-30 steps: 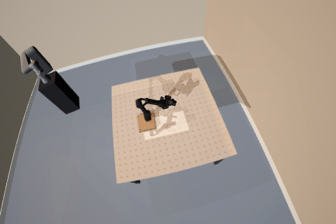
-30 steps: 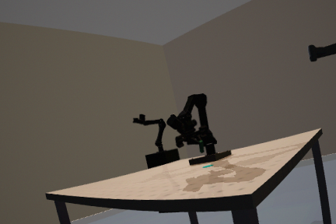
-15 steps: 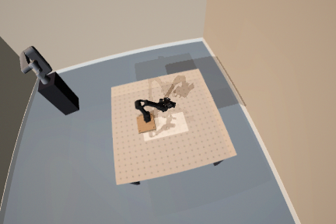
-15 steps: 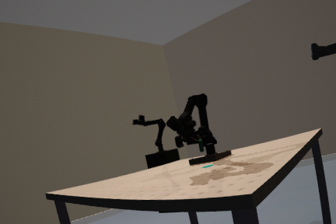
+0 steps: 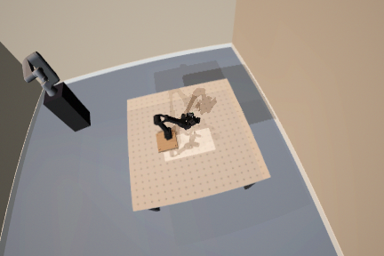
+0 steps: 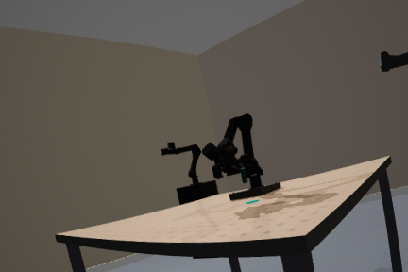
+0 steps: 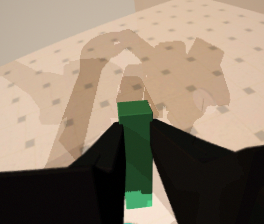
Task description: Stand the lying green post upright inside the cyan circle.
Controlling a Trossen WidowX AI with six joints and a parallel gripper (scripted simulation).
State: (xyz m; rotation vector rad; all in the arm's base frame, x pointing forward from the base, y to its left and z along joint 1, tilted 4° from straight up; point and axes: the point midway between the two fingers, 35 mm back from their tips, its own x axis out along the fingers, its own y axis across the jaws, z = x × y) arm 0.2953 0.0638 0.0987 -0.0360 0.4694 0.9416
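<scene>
Right now my gripper tip is 14 cm above the cyan circle, 4 cm past it and 1 cm to the left of it. The rest, counted from my gripper tip: green post 2 cm below, 1 cm behind.
</scene>
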